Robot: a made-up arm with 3 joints.
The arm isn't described. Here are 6 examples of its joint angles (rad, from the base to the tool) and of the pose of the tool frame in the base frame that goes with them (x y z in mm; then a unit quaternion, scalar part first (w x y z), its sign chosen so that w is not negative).
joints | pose
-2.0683 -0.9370 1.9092 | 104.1 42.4 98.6 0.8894 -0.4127 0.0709 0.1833
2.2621 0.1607 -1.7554 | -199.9 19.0 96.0 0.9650 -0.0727 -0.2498 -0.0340
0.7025 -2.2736 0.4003 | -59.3 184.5 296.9 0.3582 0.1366 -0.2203 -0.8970
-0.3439 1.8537 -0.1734 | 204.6 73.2 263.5 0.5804 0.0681 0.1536 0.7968
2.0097 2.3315 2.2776 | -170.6 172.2 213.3 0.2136 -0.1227 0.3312 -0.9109
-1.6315 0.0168 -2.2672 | 191.9 20.1 78.9 0.3696 0.0026 -0.9292 -0.0080
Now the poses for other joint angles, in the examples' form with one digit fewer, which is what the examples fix.
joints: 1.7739 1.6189 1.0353
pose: -148 82 294 0.114 -0.261 -0.680 0.675
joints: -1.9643 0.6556 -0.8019
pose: 136 9 24 0.177 0.177 0.930 0.269
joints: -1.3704 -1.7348 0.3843
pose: 133 156 199 0.570 -0.587 0.306 -0.487
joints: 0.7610 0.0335 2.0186
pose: -24 21 324 0.180 0.010 -0.984 0.014
